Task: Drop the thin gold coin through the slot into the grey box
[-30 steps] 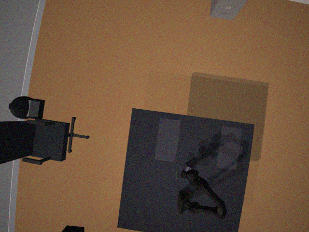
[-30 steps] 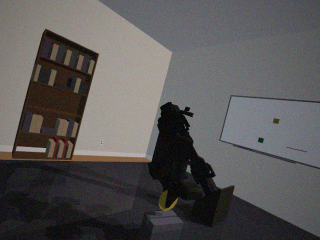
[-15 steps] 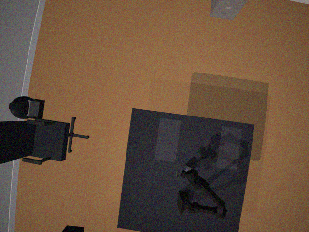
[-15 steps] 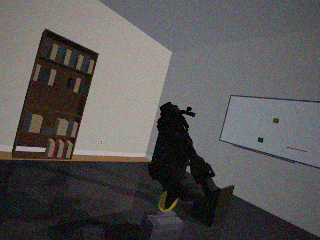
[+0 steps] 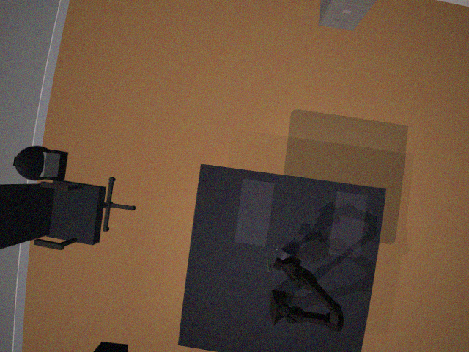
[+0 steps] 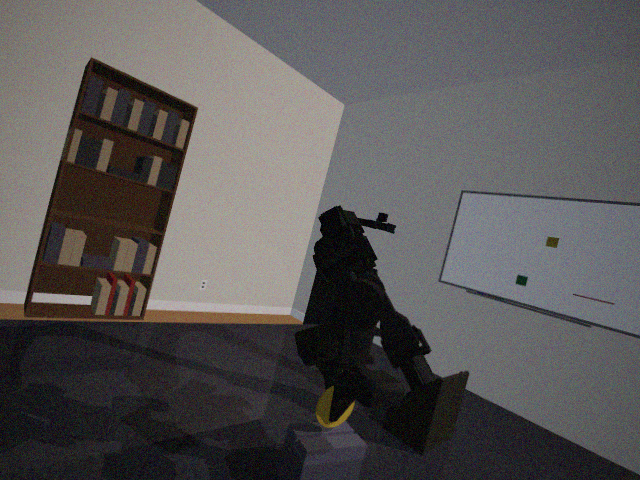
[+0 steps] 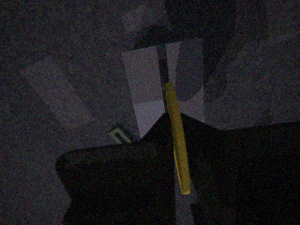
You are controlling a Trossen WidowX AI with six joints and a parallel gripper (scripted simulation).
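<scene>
Right now my gripper tip is 20 mm below the gold coin.
</scene>
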